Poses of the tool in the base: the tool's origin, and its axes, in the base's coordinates. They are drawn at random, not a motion.
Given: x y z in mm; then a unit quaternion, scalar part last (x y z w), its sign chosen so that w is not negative.
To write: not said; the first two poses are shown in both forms.
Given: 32 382 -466 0.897 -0.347 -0.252 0.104
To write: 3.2 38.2 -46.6 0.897 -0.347 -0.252 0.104
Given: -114 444 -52 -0.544 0.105 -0.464 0.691
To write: -11.4 44.4 -5.2 -0.544 0.105 -0.464 0.691
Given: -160 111 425 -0.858 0.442 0.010 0.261
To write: -16.0 11.1 42.5 -0.858 0.442 0.010 0.261
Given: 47 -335 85 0.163 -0.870 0.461 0.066
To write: 4.7 -33.5 8.5 0.163 -0.870 0.461 0.066
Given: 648 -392 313 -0.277 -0.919 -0.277 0.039
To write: 64.8 -39.2 31.3 -0.277 -0.919 -0.277 0.039
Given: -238 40 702 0.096 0.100 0.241 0.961
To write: -23.8 4.0 70.2 0.096 0.100 0.241 0.961
